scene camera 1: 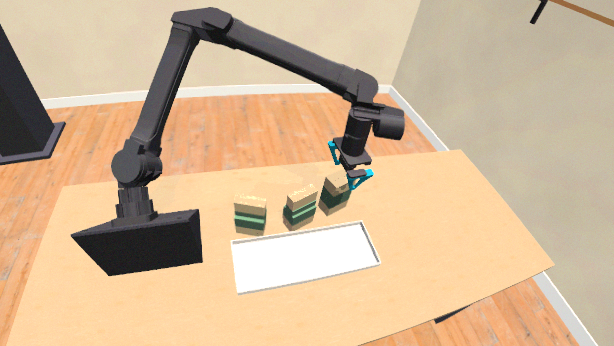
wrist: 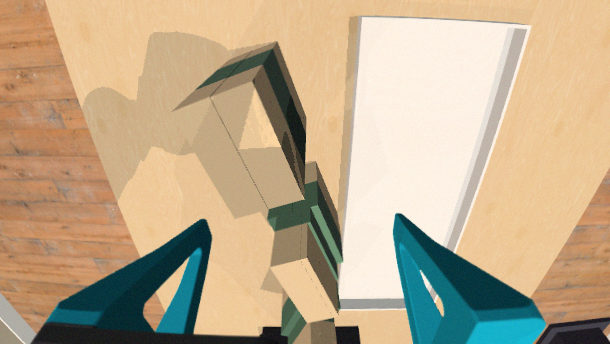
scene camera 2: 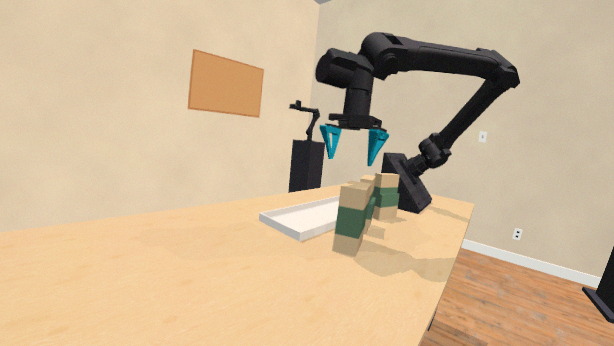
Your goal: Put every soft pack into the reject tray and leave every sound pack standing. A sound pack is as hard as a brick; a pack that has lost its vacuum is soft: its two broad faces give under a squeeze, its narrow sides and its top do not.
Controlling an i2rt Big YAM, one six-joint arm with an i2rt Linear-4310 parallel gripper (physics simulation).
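Seen in the pictures: gripper, fingertip midpoint: (scene camera 1: 344, 177) (wrist: 299, 225) (scene camera 2: 349, 162); arm's base, origin of the base link: (scene camera 1: 136, 221) (scene camera 2: 408, 171).
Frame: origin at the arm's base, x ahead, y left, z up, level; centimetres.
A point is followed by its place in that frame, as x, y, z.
Note:
Three tan packs with green bands stand upright. The left pack (scene camera 1: 250, 215) {28.0, -1.2, -4.0} (scene camera 2: 386, 197) {31.2, 1.8, -5.9} (wrist: 322, 332) {32.0, -1.4, -1.6} and the middle pack (scene camera 1: 300, 207) {41.6, -2.2, -3.1} (scene camera 2: 370, 212) {45.7, 2.8, -7.3} (wrist: 305, 290) {42.9, -0.3, 0.9} show a paler stripe and stepped band. The right pack (scene camera 1: 335, 195) {52.8, -0.7, -2.8} (scene camera 2: 350, 220) {59.2, 4.1, -5.7} (wrist: 275, 175) {54.1, 0.8, 0.8} has a plain dark band. In the scene camera 2 view it hides much of the middle pack. My gripper (scene camera 1: 345, 176) {53.7, -0.8, 5.0} (scene camera 2: 350, 161) {53.7, -0.8, 5.0} (wrist: 299, 225) {53.7, -0.8, 5.0} is open and empty, with its teal fingertips above the right pack's level. The white reject tray (scene camera 1: 305, 260) {40.6, -13.4, -12.9} (scene camera 2: 300, 222) {53.2, -13.1, -12.9} (wrist: 420, 150) {47.8, -13.1, -12.9} is empty, in front of the packs.
My arm's black base (scene camera 1: 150, 245) {3.2, -7.0, -0.7} (scene camera 2: 410, 192) {12.9, 5.0, -6.2} stands at the table's left end in the scene camera 1 view, beyond the left pack. The wooden table (scene camera 1: 450, 225) {94.2, -15.8, -13.2} (scene camera 2: 175, 280) {87.8, -8.8, -13.2} carries everything. A separate black pedestal (scene camera 2: 306, 165) stands beyond the table.

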